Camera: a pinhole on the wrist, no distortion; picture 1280 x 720 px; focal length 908.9 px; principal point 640.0 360.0 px. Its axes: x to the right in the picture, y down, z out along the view. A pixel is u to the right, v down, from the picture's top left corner.
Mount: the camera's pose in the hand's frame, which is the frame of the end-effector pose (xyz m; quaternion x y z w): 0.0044 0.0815 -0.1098 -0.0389 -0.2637 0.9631 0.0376
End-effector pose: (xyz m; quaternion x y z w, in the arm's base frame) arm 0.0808 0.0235 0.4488 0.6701 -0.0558 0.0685 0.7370
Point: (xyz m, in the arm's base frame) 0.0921 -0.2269 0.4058
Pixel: 577.6 232.7
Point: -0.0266 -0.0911 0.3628
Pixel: 972.4 466.1
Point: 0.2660 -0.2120 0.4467
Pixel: 114.9 185.5
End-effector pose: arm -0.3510 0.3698 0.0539 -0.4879 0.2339 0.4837 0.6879
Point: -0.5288 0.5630 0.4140
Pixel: 1131.9 45.4
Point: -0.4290 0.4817 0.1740
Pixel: 850.9 78.6
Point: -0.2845 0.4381 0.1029
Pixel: 487.5 526.4
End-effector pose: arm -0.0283 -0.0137 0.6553 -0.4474 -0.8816 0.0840 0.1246
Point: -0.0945 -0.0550 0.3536
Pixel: 669.8 33.8
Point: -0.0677 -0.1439 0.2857
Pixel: 842.8 54.1
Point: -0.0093 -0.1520 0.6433
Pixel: 1160.0 693.2
